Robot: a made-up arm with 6 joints.
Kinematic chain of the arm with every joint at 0, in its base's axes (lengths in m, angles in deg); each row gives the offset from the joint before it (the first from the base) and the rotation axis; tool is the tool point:
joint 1: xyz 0 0 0.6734 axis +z
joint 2: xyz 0.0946 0 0 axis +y
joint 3: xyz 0 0 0.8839 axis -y
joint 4: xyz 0 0 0.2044 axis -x
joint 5: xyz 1.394 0 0 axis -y
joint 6: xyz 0.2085 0 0 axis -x
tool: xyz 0 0 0
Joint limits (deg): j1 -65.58..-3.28 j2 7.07..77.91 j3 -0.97..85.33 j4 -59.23..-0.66 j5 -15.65..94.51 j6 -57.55..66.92
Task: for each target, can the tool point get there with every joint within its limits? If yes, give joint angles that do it. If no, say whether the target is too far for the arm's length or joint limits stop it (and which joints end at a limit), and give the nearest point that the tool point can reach.
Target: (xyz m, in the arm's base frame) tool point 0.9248 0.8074 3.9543
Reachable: no: too far | nearest point 0.6735 0.0098 3.0938 | short by 1.200 m
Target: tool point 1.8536 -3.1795 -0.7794
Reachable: no: too far | nearest point 1.1809 -2.0256 0.0245 | short by 1.559 m
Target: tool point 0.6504 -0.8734 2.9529
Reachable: yes | joints -51.82 16.97 70.02 -22.35 21.12 11.11
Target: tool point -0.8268 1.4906 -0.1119
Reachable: no: joint limits stop it (at a limit: joint 1, joint 2, joint 3, joint 5) | nearest point 1.4201 -0.0508 -0.6760 | short by 2.783 m
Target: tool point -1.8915 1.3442 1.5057
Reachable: no: joint limits stop it (at a limit: joint 1, joint 2, joint 3, joint 5) | nearest point -0.0521 -0.1433 2.9772 | short by 2.786 m
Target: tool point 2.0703 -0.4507 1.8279
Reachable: yes | joints -9.09 37.64 42.51 -43.84 54.75 27.54
